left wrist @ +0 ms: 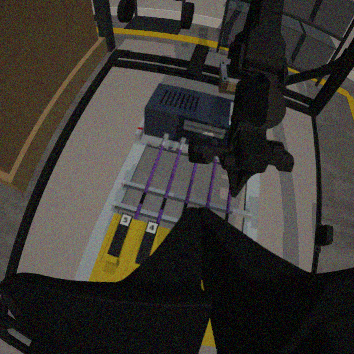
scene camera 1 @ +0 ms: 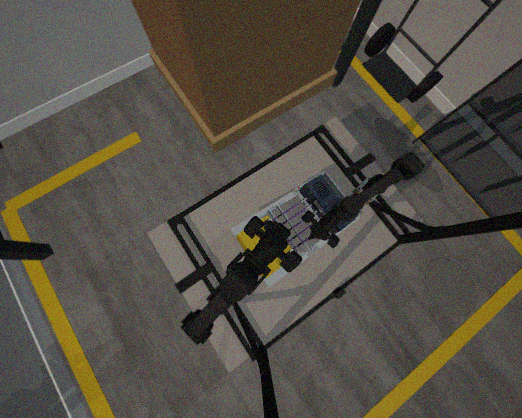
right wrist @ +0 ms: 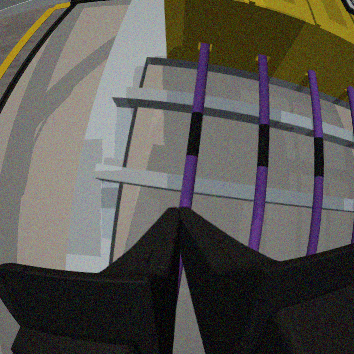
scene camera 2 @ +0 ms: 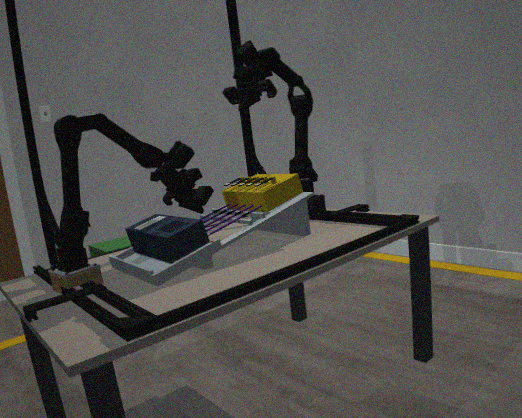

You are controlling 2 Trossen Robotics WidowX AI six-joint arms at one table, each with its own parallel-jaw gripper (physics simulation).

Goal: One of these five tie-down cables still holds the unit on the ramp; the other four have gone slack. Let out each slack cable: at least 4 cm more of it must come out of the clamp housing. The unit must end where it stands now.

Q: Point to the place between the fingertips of my right gripper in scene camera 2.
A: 202,212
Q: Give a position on a grey ramp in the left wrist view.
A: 117,192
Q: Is my left gripper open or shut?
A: Shut.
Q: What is my left gripper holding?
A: Nothing.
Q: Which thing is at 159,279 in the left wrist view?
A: My left gripper.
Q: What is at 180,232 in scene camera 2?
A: A dark blue unit.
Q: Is my right gripper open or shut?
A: Shut.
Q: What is my right gripper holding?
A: Nothing.
